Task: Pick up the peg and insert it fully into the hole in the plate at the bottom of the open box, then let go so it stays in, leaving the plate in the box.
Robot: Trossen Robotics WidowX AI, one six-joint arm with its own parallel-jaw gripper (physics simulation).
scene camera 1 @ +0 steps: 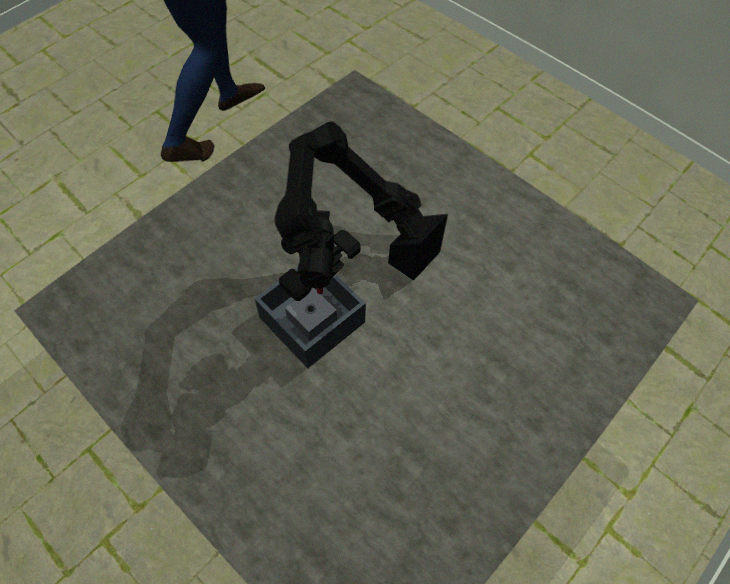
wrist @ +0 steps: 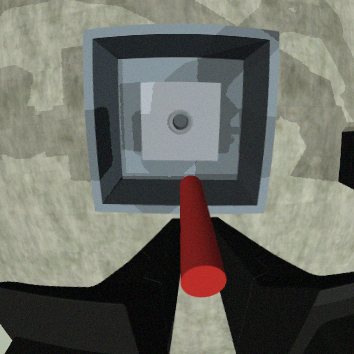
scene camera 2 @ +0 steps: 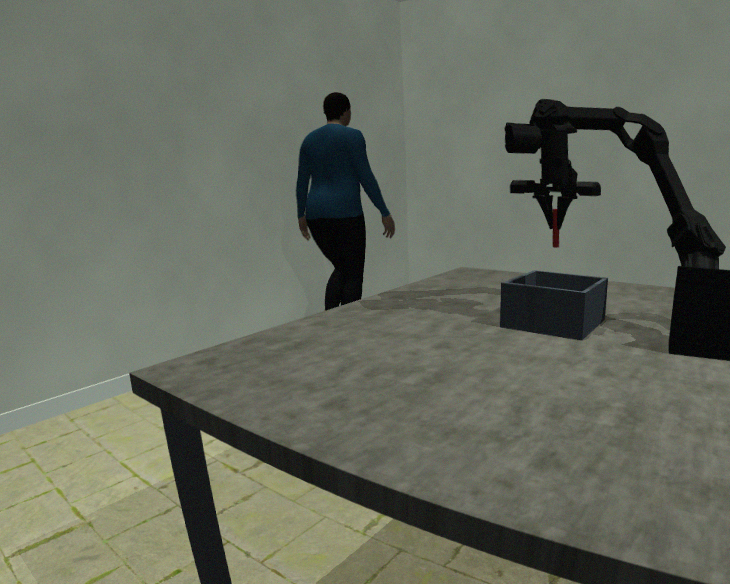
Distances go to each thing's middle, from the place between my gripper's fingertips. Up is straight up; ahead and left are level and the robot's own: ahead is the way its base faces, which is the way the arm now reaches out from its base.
My gripper is now 40 mm to the left of the dark blue-grey box (scene camera 2: 571,306) and 160 mm above it. Also, from my hand: light grey plate (scene camera 1: 313,314) (40 mm to the right, 180 mm below); red peg (wrist: 202,274) (10 mm to the right).
